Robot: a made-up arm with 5 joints.
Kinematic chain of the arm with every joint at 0, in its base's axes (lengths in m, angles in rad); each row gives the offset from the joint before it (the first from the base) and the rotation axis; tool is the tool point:
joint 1: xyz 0 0 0.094 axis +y
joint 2: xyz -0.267 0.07 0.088 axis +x
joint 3: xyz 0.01 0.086 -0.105 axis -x
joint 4: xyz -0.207 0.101 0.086 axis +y
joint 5: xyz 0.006 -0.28 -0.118 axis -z
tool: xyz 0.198 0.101 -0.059
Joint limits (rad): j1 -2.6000..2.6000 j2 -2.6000..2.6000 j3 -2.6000..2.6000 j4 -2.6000..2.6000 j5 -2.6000..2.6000
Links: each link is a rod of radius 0.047 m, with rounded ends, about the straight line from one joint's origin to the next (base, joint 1, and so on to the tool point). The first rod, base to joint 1, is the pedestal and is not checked.
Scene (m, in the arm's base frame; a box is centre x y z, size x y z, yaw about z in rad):
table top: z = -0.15
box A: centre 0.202 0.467 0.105 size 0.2 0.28 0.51 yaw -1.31
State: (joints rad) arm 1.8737 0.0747 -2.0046 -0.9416 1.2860
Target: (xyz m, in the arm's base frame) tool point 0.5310 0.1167 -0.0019
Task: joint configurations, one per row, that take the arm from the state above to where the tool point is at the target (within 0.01 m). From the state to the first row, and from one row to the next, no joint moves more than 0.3 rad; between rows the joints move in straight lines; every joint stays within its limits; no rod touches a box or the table.
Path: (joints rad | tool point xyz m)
1: 1.6874 0.2694 -2.0673 -0.6741 1.4826 | -0.2408 0.4174 0.3806
2: 1.5010 0.4640 -2.1299 -0.4066 1.6793 | -0.1538 0.5465 0.4000
3: 1.3147 0.6587 -2.1926 -0.1391 1.8759 | -0.0778 0.6077 0.4840
4: 1.2572 0.8845 -2.1853 -0.0485 1.6709 | 0.0257 0.5970 0.4901
5: 1.1997 1.1103 -2.1780 0.0422 1.4658 | 0.1239 0.5496 0.5118
6: 1.1422 1.3361 -2.1708 0.1328 1.2607 | 0.2020 0.4670 0.5450
7: 1.4092 1.4846 -2.2781 0.0771 1.1682 | 0.3822 0.3830 0.4619
8: 1.6762 1.6330 -2.3854 0.0213 1.0757 | 0.5024 0.2917 0.3213
9: 1.9431 1.7815 -2.4927 -0.0345 0.9832 | 0.5506 0.2007 0.1561
10: 2.2101 1.9300 -2.6000 -0.0902 0.8907 | 0.5310 0.1167 -0.0019

